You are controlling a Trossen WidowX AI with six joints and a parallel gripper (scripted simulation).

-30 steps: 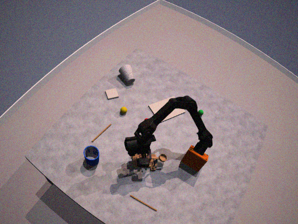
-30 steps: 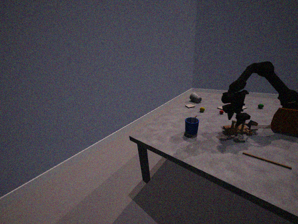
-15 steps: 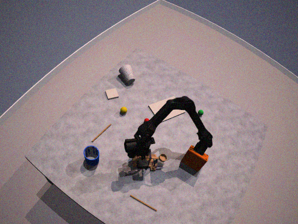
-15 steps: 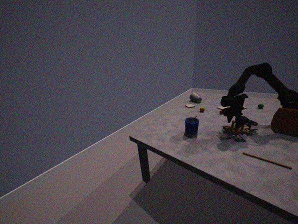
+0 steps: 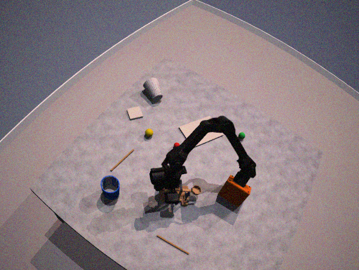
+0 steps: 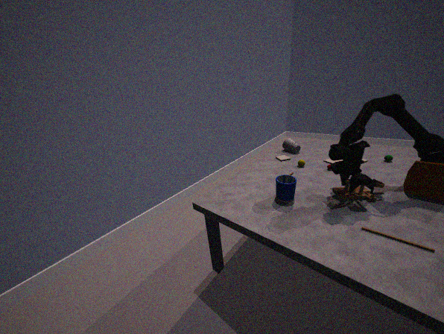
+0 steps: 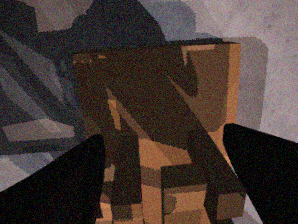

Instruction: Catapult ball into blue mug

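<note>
The red ball lies 14 cm ahead of my gripper tip, 25 cm to the right of it and 2 cm below it. From my gripper tip the other things lie so: blue mug: 20 cm ahead, 19 cm to the left; then wooden catapult: 6 cm behind, 4 cm to the right, 2 cm above; then yellow ball: 30 cm ahead, 20 cm to the right, 1 cm below.
</note>
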